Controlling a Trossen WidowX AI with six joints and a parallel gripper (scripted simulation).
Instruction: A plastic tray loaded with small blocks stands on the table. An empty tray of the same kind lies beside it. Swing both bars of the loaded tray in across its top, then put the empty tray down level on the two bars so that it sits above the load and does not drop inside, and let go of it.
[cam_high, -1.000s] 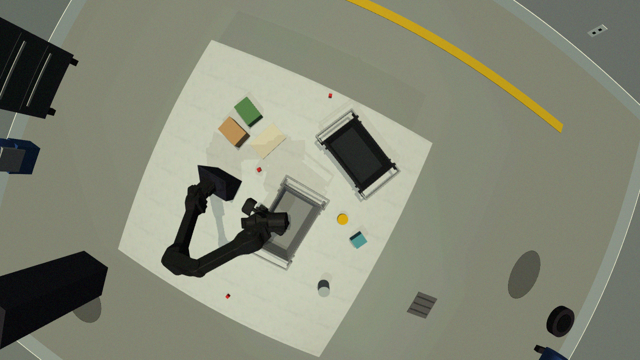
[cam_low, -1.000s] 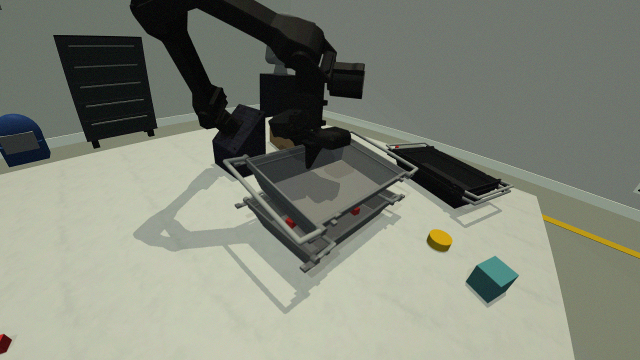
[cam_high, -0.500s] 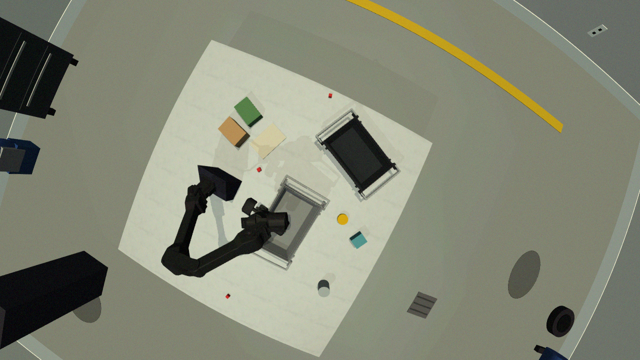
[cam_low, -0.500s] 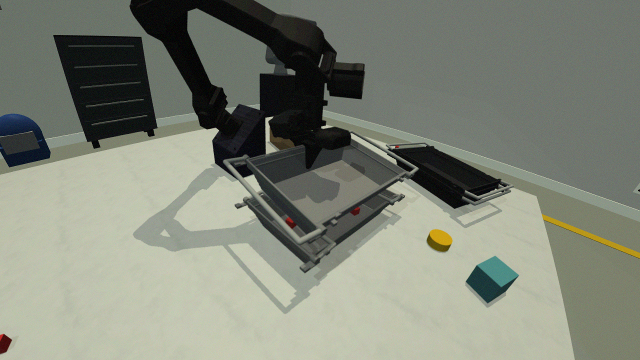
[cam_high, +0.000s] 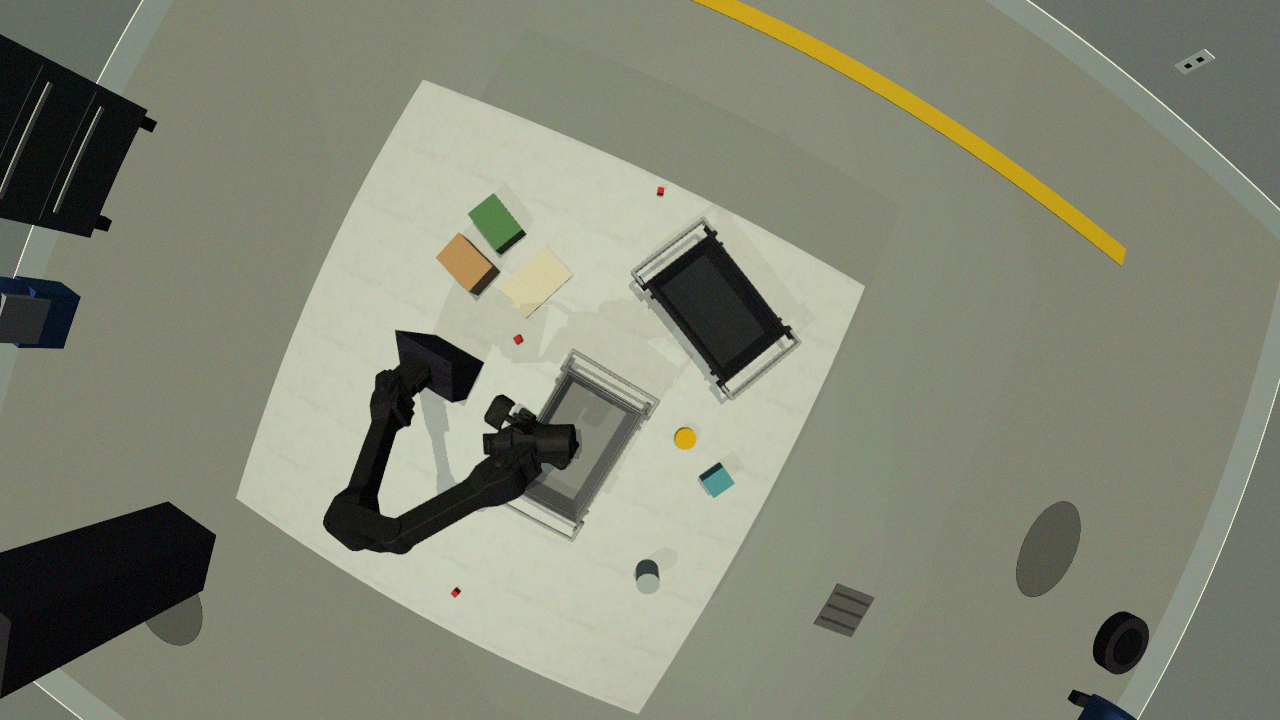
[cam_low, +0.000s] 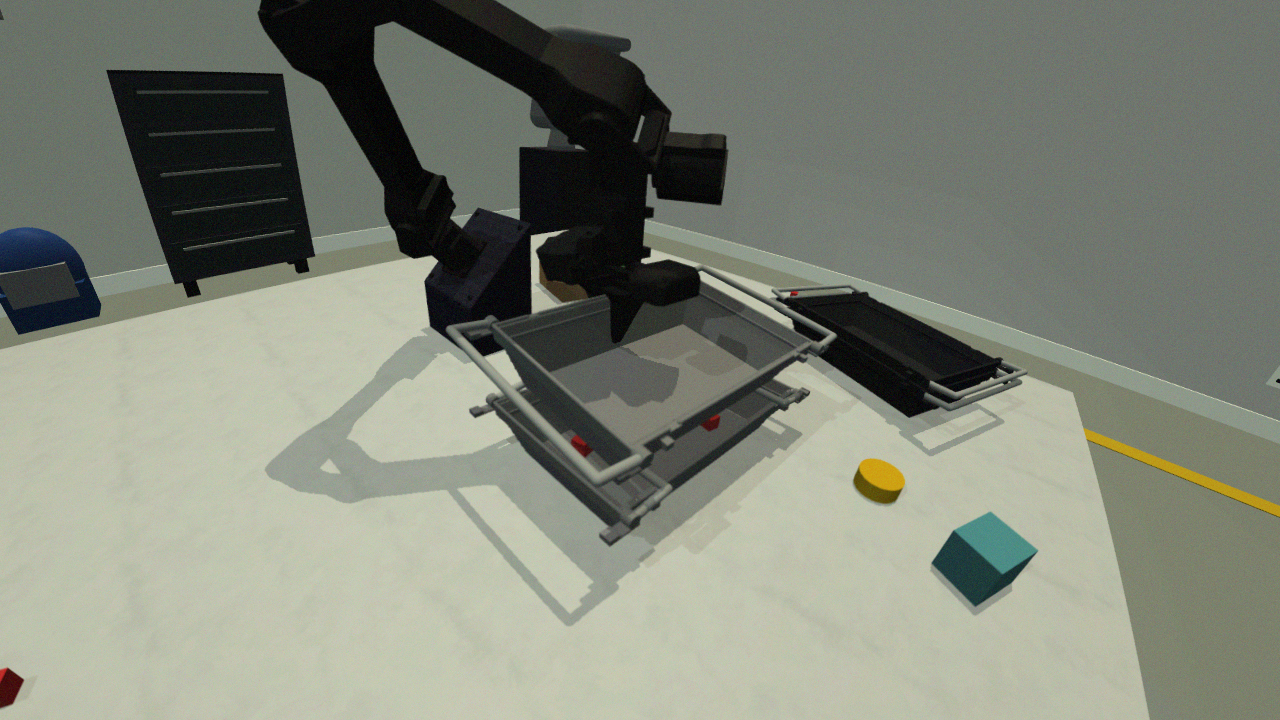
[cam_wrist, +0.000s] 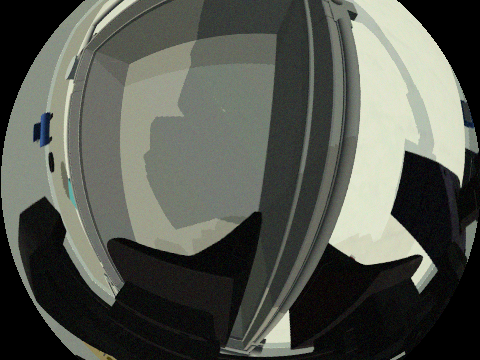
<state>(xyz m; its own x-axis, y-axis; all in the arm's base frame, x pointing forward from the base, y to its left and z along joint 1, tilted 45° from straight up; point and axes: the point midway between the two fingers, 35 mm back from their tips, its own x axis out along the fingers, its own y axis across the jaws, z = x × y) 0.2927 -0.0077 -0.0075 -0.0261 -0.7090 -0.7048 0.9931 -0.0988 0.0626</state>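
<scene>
Now: the grey tray 80 mm ahead of my gripper tip, 10 mm to the right of it and 20 mm above it. Round my gripper tip: cream block: 170 mm behind, 280 mm to the left, 90 mm below; red block: 40 mm ahead, 80 mm to the right, 80 mm below; yellow disc: 310 mm ahead, 90 mm to the left, 80 mm below.
</scene>
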